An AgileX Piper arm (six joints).
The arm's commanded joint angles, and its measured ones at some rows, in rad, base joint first. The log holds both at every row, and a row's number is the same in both.
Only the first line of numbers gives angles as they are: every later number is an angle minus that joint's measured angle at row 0.
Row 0, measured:
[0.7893, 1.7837, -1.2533, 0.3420, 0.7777, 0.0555]
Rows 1 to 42, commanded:
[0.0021, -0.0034, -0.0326, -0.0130, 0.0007, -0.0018]
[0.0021, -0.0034, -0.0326, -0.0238, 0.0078, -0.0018]
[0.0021, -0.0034, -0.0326, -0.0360, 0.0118, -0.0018]
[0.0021, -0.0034, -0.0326, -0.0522, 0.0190, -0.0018]
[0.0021, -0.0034, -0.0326, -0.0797, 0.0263, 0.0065]
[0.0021, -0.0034, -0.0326, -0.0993, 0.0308, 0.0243]
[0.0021, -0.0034, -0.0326, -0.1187, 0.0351, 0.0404]
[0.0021, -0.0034, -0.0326, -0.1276, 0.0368, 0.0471]
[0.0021, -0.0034, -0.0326, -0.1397, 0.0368, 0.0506]
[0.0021, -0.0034, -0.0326, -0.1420, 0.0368, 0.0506]
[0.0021, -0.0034, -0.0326, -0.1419, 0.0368, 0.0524]
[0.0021, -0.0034, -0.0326, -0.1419, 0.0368, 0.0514]
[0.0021, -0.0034, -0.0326, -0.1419, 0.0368, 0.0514]
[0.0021, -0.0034, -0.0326, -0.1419, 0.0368, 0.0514]
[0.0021, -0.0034, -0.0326, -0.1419, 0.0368, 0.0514]
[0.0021, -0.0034, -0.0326, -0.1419, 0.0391, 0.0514]
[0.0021, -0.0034, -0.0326, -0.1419, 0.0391, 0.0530]
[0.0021, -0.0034, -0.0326, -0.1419, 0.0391, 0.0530]
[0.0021, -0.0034, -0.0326, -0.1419, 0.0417, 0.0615]
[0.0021, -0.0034, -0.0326, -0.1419, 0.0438, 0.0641]
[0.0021, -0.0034, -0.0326, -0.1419, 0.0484, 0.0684]
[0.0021, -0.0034, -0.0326, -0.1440, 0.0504, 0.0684]
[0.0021, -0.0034, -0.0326, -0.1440, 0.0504, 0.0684]
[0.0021, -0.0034, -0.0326, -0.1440, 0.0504, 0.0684]
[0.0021, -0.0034, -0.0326, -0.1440, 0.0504, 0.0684]
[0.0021, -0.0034, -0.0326, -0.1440, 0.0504, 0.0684]
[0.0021, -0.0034, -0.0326, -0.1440, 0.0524, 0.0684]
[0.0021, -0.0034, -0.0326, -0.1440, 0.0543, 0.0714]
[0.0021, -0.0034, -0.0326, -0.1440, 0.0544, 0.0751]
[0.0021, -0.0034, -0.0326, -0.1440, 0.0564, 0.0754]
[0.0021, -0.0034, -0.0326, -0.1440, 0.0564, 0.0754]
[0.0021, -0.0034, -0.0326, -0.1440, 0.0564, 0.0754]
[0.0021, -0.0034, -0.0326, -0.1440, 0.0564, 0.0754]
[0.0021, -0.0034, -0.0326, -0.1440, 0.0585, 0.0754]
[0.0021, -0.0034, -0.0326, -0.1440, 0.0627, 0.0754]
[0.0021, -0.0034, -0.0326, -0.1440, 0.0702, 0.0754]
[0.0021, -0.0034, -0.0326, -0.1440, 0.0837, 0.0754]
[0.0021, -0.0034, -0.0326, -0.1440, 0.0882, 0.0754]
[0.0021, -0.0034, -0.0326, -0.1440, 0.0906, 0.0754]
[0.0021, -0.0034, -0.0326, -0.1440, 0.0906, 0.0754]
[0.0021, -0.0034, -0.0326, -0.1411, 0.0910, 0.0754]
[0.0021, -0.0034, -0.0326, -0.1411, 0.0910, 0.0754]
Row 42, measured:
[0.0000, 0.0000, -0.0246, -0.1354, 0.0879, 0.0712]
